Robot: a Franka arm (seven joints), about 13 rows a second.
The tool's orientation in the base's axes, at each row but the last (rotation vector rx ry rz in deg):
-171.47 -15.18 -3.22
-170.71 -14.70 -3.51
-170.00 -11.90 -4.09
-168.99 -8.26 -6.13
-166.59 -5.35 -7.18
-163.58 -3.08 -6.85
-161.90 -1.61 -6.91
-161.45 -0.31 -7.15
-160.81 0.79 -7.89
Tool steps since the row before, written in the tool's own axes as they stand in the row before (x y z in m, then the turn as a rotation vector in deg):
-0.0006 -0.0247 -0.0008 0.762 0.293 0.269
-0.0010 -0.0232 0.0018 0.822 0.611 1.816
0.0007 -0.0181 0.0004 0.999 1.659 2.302
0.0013 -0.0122 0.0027 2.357 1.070 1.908
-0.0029 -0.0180 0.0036 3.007 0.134 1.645
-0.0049 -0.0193 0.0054 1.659 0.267 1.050
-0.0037 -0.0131 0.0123 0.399 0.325 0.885
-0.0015 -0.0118 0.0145 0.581 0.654 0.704
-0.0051 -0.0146 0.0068 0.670 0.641 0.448
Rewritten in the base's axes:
-0.0050 0.0239 0.0040 0.808 -0.117 -0.268
-0.0049 0.0227 0.0016 0.965 -0.180 -1.839
-0.0019 0.0178 0.0026 1.307 -1.098 -2.477
0.0002 0.0126 -0.0003 2.570 -0.474 -1.874
-0.0039 0.0182 0.0003 3.127 0.409 -1.349
-0.0054 0.0199 -0.0002 1.746 0.081 -0.934
-0.0031 0.0162 -0.0080 0.479 -0.034 -0.904
-0.0005 0.0158 -0.0101 0.651 -0.405 -0.821
-0.0045 0.0161 -0.0021 0.714 -0.478 -0.567

